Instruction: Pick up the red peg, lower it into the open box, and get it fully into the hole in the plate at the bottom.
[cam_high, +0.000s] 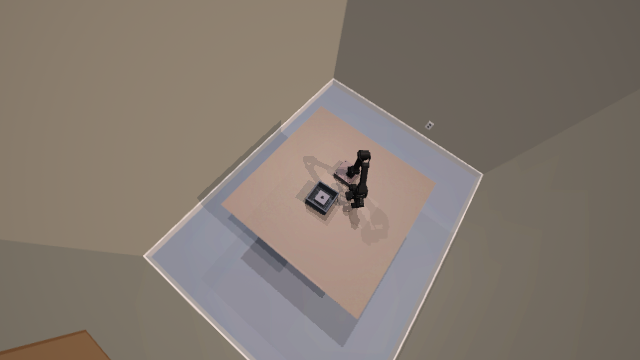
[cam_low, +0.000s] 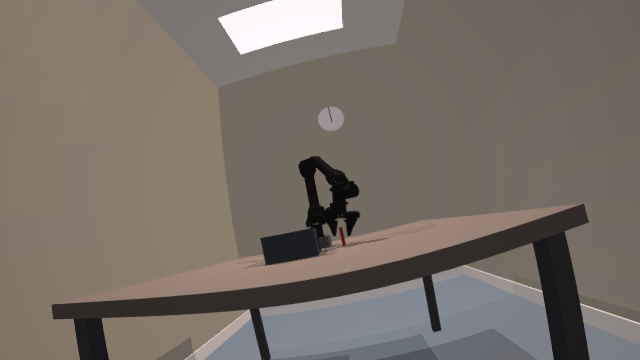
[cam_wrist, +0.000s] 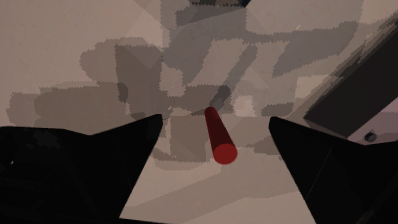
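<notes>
Right now the red peg is 10 mm behind my gripper tip. The rest, counted from my gripper tip: dark box: 170 mm ahead, 160 mm to the right, 20 mm below; grey plate: 170 mm ahead, 160 mm to the right.
</notes>
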